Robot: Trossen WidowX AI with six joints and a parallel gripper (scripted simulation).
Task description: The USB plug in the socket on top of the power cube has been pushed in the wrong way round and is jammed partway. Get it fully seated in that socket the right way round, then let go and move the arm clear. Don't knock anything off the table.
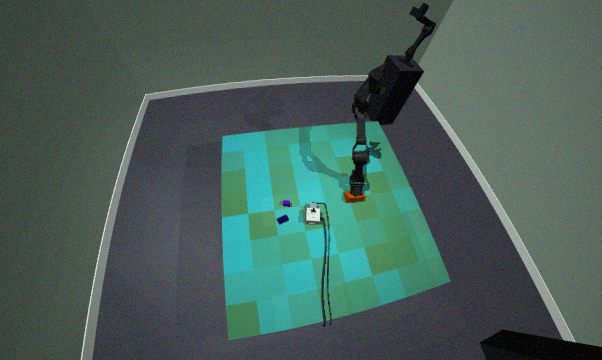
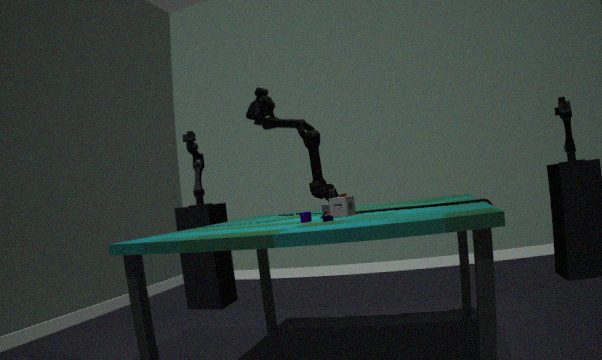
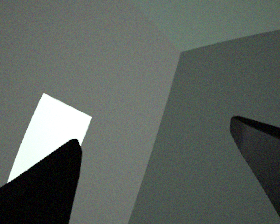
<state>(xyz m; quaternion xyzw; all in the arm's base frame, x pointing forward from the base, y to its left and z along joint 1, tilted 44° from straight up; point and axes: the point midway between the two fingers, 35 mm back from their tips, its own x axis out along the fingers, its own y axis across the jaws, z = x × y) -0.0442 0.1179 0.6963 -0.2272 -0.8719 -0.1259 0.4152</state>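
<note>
The dark USB plug lies 570 mm below my gripper tip, 460 mm to the left of it and 420 mm ahead of it. Also, from my gripper tip: dark blue block (650 mm below, 600 mm ahead, 460 mm to the left).
</note>
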